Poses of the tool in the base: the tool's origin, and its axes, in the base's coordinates. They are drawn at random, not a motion.
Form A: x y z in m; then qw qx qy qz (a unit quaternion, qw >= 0).
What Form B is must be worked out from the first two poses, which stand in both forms.
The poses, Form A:
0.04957 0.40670 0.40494 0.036 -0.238 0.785 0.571
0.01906 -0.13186 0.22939 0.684 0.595 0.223 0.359
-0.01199 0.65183 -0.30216 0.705 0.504 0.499 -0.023
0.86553 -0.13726 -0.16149 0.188 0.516 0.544 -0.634
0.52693 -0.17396 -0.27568 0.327 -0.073 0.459 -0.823
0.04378 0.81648 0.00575 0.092 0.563 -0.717 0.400
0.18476 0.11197 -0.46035 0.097 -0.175 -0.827 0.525
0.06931 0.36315 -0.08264 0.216 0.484 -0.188 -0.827
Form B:
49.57 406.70 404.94 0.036 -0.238 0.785 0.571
19.06 -131.86 229.39 0.684 0.595 0.223 0.359
-11.99 651.83 -302.16 0.705 0.504 0.499 -0.023
865.53 -137.26 -161.49 0.188 0.516 0.544 -0.634
526.93 -173.96 -275.68 0.327 -0.073 0.459 -0.823
43.78 816.48 5.75 0.092 0.563 -0.717 0.400
184.76 111.97 -460.35 0.097 -0.175 -0.827 0.525
69.31 363.15 -82.64 0.216 0.484 -0.188 -0.827

